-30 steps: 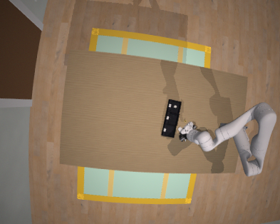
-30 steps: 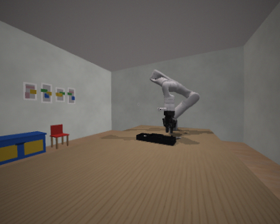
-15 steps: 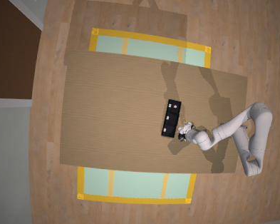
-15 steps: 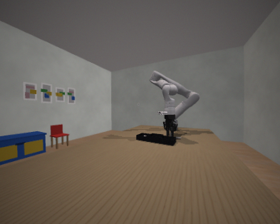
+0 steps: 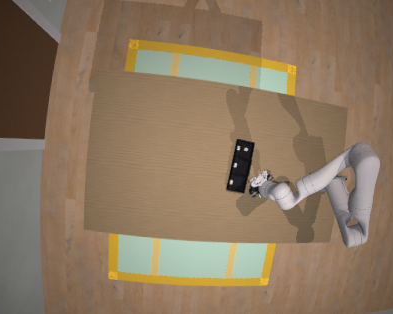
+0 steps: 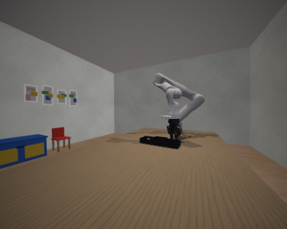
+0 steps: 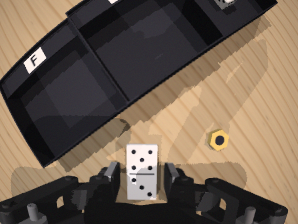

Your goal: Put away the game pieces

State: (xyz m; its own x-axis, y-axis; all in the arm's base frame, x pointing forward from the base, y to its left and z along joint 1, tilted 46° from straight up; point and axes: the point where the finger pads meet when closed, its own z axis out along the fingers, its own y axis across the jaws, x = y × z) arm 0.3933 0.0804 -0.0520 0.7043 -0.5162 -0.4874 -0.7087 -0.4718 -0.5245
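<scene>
Right now my hand is 20 mm above the white domino. Also, from my hand: grey screw: 50 mm to the left, 30 mm behind, 20 mm below; then yellow ring: 70 mm to the right, 30 mm behind, 20 mm below; then black piece: 70 mm behind, 20 mm below, 10 mm to the left.
</scene>
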